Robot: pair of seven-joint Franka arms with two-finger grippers.
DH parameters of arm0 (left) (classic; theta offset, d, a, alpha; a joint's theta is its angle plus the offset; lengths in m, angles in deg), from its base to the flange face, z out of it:
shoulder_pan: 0 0.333 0 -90
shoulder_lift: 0 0 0 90
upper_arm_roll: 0 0.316 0.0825 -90
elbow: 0 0 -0.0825 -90
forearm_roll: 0 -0.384 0 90
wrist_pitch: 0 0 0.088 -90
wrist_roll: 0 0.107 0 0
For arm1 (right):
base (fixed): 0 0 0 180
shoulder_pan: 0 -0.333 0 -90
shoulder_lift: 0 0 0 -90
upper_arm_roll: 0 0.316 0.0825 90
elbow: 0 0 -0.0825 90
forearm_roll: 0 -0.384 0 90
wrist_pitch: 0 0 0.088 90
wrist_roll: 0 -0.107 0 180
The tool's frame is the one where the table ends.
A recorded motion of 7 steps. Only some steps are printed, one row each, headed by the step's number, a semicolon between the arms.
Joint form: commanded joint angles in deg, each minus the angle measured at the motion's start. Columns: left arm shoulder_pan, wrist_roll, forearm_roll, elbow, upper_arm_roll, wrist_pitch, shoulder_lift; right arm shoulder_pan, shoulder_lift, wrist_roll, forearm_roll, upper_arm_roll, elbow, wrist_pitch.
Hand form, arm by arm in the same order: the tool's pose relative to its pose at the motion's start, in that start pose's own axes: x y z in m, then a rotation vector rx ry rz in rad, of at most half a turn. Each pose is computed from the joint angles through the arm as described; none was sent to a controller.
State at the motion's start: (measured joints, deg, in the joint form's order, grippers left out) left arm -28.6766 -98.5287 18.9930 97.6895 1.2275 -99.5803 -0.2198; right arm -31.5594 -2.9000 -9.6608 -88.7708 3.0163 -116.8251 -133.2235
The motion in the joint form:
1: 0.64 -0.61 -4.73 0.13 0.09 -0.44 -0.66; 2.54 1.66 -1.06 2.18 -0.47 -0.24 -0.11
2: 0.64 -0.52 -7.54 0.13 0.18 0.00 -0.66; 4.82 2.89 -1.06 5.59 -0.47 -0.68 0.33
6: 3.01 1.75 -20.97 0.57 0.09 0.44 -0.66; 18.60 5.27 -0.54 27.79 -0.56 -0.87 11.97
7: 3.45 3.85 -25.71 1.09 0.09 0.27 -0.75; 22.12 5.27 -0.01 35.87 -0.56 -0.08 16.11
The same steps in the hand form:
1: 0.0127 0.0005 -0.0085 -0.0324 0.0771 -0.0062; 0.0113 -0.0116 -0.0304 0.0142 0.0479 -0.0078
2: 0.0181 0.0006 -0.0086 -0.0323 0.1261 0.0014; 0.0190 -0.0163 -0.0525 -0.0040 0.0810 -0.0434
6: 0.0609 0.0065 -0.0168 -0.0502 0.3590 0.0362; 0.0693 -0.0094 -0.1582 -0.2432 0.1464 -0.1864
7: 0.0729 0.0074 -0.0182 -0.0472 0.4419 0.0772; 0.0811 -0.0025 -0.1855 -0.3576 0.1523 -0.2272

